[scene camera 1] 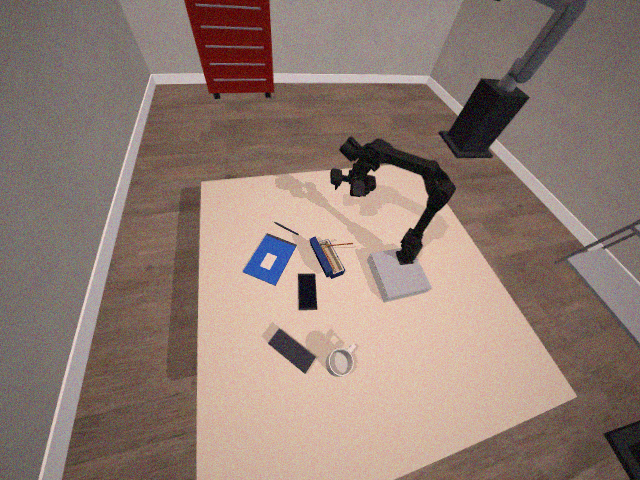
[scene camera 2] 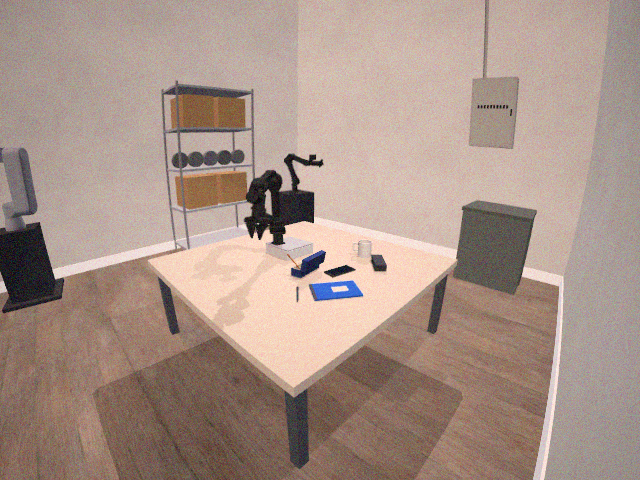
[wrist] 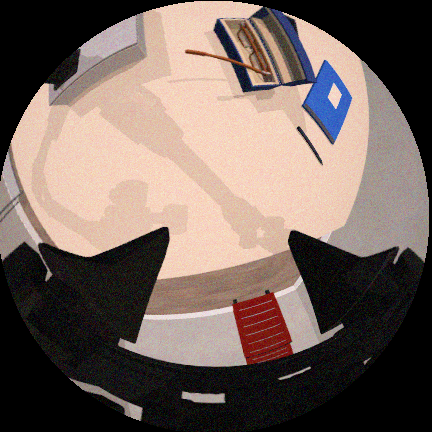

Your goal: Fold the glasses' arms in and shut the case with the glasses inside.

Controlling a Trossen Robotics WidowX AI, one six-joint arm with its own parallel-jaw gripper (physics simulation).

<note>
My gripper (scene camera 1: 345, 190) is open and holds nothing. Also in view: a brown-framed glasses (wrist: 257, 59). A blue notebook (wrist: 327, 101) rests on the table.
My gripper also shows in the wrist view (wrist: 232, 235).
</note>
